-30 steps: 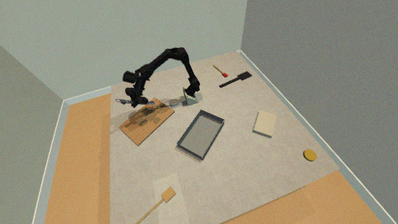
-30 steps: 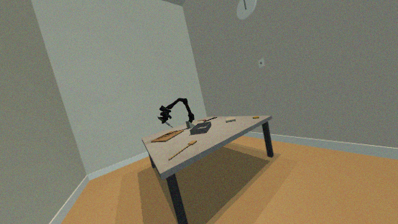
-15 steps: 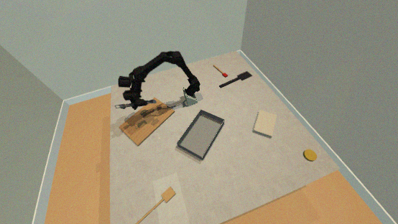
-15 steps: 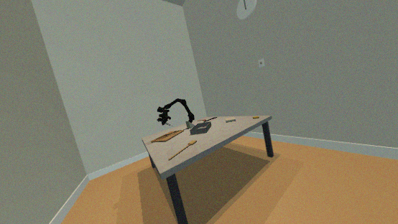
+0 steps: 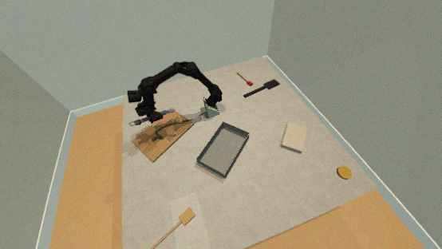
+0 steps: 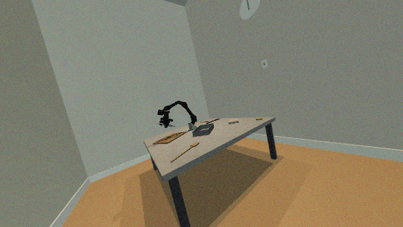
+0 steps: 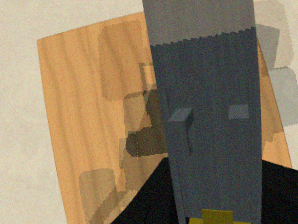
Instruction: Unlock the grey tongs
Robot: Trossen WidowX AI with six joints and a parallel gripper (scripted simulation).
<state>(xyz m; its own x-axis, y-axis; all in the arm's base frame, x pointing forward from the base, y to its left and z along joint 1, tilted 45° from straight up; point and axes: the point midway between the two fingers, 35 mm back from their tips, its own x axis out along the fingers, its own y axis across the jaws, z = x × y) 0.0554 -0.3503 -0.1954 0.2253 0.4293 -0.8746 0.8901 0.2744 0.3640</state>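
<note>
Right now my gripper tip is 3 cm below the yellow lock piece, 1 cm to the right of it and 1 cm past it. From my gripper tip the other things lie so: wooden board: 14 cm below, 3 cm to the left, 1 cm behind; black spatula: 85 cm to the left, 14 cm below, 10 cm behind; roasting tin: 36 cm to the left, 28 cm ahead, 12 cm below.
</note>
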